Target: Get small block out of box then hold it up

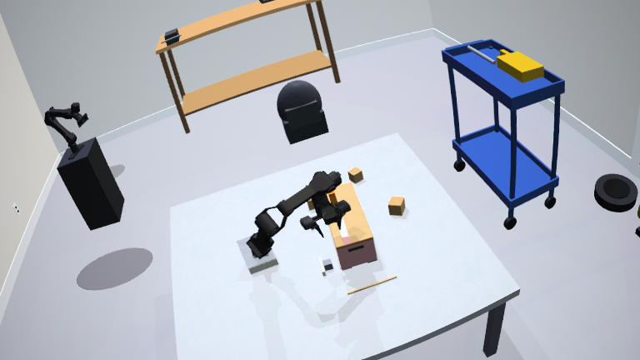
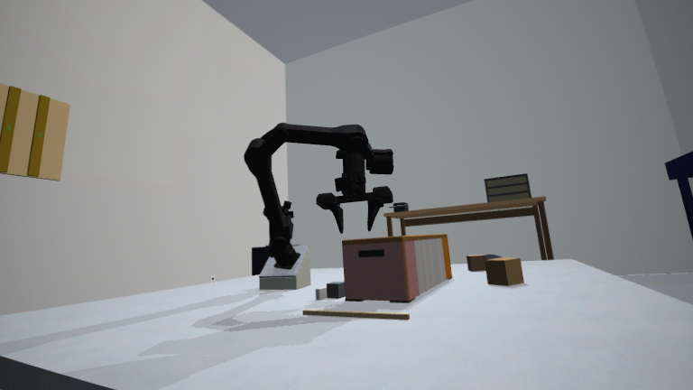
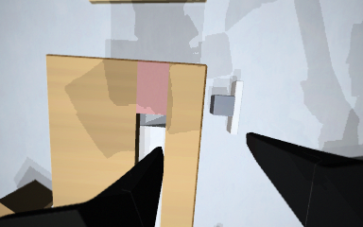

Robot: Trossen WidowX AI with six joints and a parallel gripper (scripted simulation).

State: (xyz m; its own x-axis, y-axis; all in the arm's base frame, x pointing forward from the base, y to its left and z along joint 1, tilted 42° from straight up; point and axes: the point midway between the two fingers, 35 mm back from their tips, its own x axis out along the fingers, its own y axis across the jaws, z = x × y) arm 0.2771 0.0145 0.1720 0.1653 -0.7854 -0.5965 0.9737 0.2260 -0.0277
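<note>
My gripper tip is now 5 cm past the grey block, 2 cm to the left of it and 13 cm above it. Round my gripper tip: thin wooden stick: 8 cm ahead, 20 cm to the right, 14 cm below; box: 4 cm ahead, 12 cm to the left, 8 cm below.
</note>
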